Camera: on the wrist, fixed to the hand. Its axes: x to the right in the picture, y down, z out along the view.
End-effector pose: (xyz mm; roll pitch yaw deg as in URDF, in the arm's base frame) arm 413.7 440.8 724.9 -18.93 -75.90 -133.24
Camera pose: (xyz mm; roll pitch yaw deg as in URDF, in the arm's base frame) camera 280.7 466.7 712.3 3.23 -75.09 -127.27
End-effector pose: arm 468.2 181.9 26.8 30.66 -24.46 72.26
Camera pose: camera 504.4 234.0 -93.6 57.88 -25.14 73.98
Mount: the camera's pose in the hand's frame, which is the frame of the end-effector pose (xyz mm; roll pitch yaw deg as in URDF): 5.4 -84.7 -106.4 27.94 0.20 1.69
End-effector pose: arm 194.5 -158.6 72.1 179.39 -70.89 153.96
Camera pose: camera 244.8 -278.7 111.7 -147.76 -71.04 148.76
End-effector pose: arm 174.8 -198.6 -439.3 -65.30 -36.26 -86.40
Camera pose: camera 42.1 -192.1 -409.9 -37.73 -34.64 -85.76
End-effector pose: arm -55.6 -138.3 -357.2 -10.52 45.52 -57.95
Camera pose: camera -174.4 -142.1 -423.5 19.09 46.00 -55.61
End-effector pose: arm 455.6 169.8 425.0 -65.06 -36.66 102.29
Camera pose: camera 587.9 183.5 453.8 -37.50 -35.04 102.94
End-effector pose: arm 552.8 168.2 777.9 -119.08 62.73 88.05
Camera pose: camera 608.5 280.6 830.7 -93.18 64.09 85.77
